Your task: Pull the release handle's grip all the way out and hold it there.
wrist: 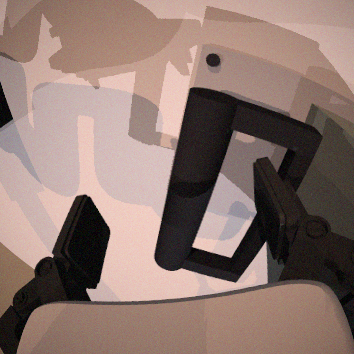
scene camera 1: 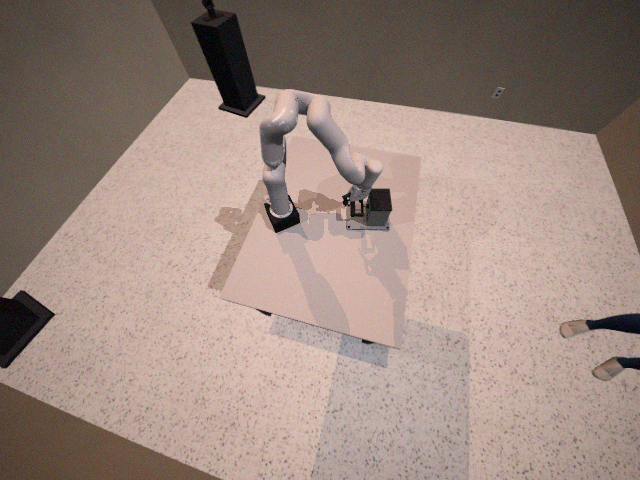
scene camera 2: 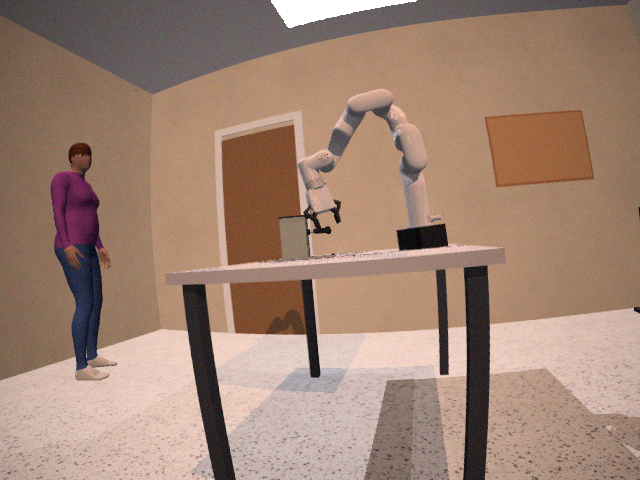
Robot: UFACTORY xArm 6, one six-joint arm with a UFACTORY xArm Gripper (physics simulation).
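Note:
The release handle's black grip (scene camera 1: 352,209) (scene camera 2: 327,230) (wrist: 197,145) is a thick round bar on a rectangular frame, in front of the grey-green housing (scene camera 1: 378,215) (scene camera 2: 293,237) (wrist: 332,155). My gripper (scene camera 1: 354,198) (scene camera 2: 327,223) (wrist: 172,198) is open and empty, tilted downward just above the grip. In the wrist view the grip lies between the two fingers. The right finger overlaps the frame's opening and rear bar, on the housing side; the left finger is out past the grip with a wide gap. I cannot tell whether a finger touches the handle.
The housing stands on a pale base plate (scene camera 1: 356,226) (wrist: 250,80) with dark bolts, on the table (scene camera 1: 310,268) (scene camera 2: 361,271). The arm's black base (scene camera 1: 284,222) (scene camera 2: 421,237) stands across from the handle. A person (scene camera 2: 77,206) stands away from the table.

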